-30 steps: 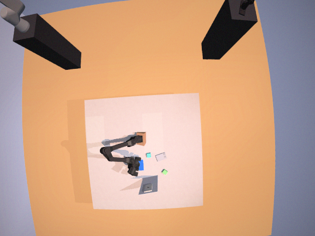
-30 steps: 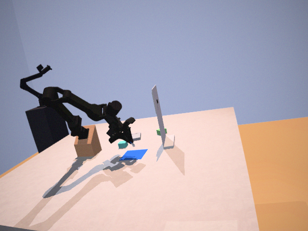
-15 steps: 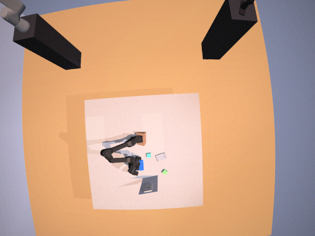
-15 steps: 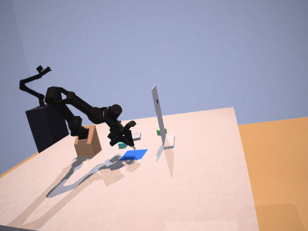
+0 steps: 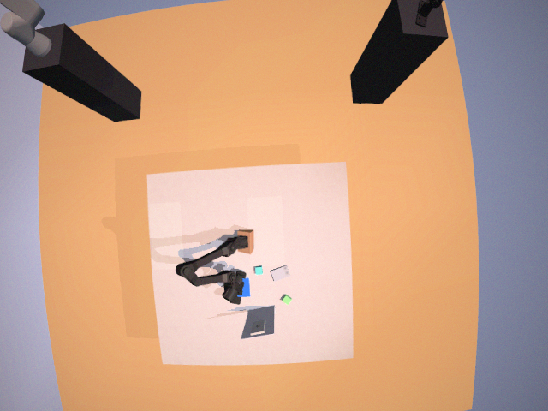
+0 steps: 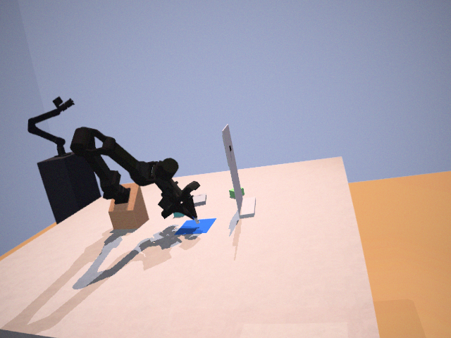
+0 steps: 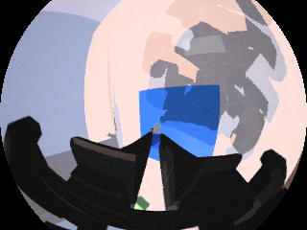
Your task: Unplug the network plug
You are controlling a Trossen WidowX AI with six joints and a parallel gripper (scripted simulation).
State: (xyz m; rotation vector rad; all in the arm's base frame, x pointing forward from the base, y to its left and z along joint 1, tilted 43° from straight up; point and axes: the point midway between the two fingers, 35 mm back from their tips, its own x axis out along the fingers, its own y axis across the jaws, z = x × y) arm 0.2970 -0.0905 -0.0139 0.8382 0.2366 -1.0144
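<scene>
Right now my gripper tip is 30 mm above the blue marked square and 10 mm past it. Also, from my gripper tip: teal cube (130 mm to the left, 120 mm behind, 20 mm below); network plug (right at my gripper tip); grey upright panel (140 mm ahead, 130 mm to the left, 110 mm above).
</scene>
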